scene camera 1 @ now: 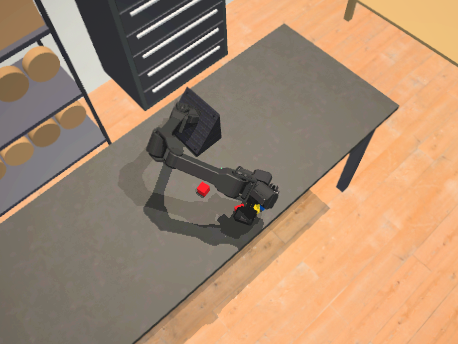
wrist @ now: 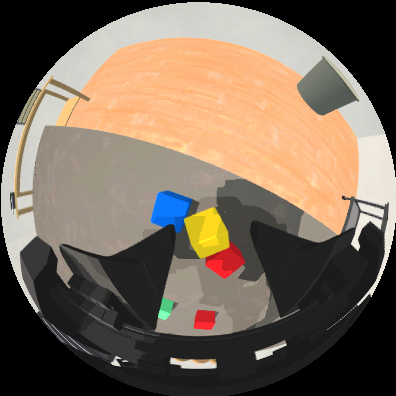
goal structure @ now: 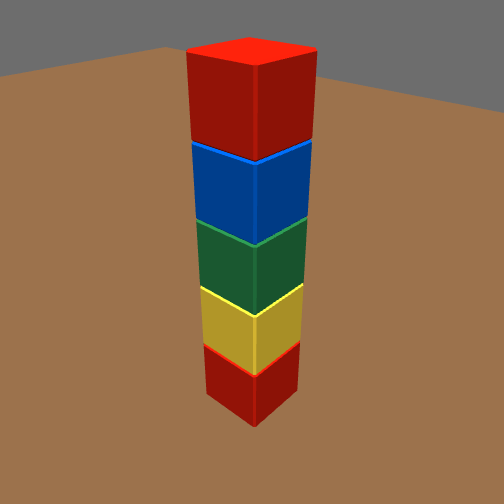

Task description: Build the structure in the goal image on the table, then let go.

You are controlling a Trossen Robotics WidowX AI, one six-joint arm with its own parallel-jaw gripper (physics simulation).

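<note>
A yellow block lies between a blue block and a red block. In the wrist view it covers part of the red block and meets the blue block's edge; whether it rests on them cannot be told. My gripper is open above these blocks, a finger on either side of the yellow one, with gaps. A second red block lies apart, nearer the arm's base. A light green block lies near it. The arm hides much of the group in the scene view.
The grey table has its long edge close beyond the blocks. A black angled panel stands by the arm's base. A dark drawer cabinet stands behind the table. A grey bin stands on the floor beyond it.
</note>
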